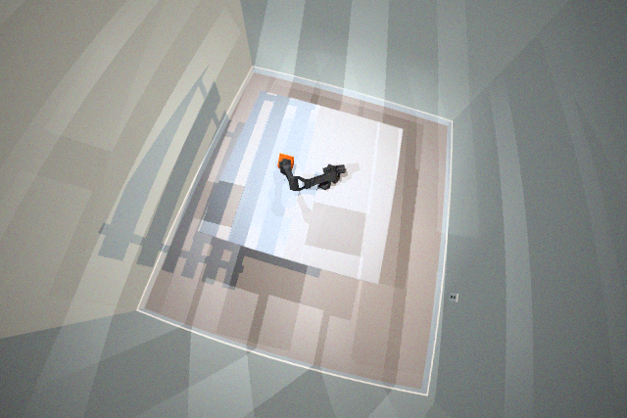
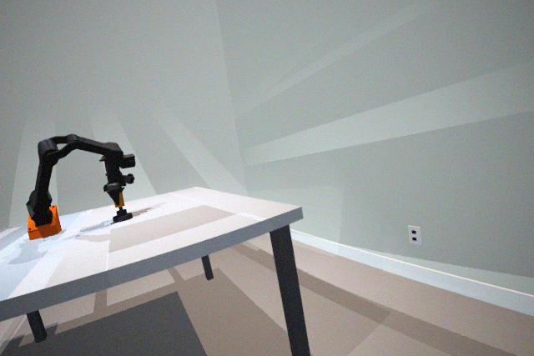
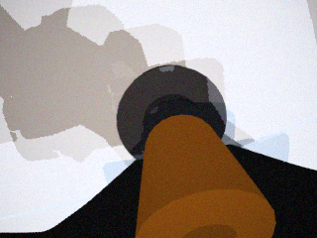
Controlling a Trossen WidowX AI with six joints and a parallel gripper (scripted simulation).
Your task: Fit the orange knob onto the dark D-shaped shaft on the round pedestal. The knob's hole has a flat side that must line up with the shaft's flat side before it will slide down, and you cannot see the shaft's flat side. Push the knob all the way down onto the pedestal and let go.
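My gripper tip is 20 mm below the orange knob. Also, from my gripper tip: dark round pedestal: 40 mm below.
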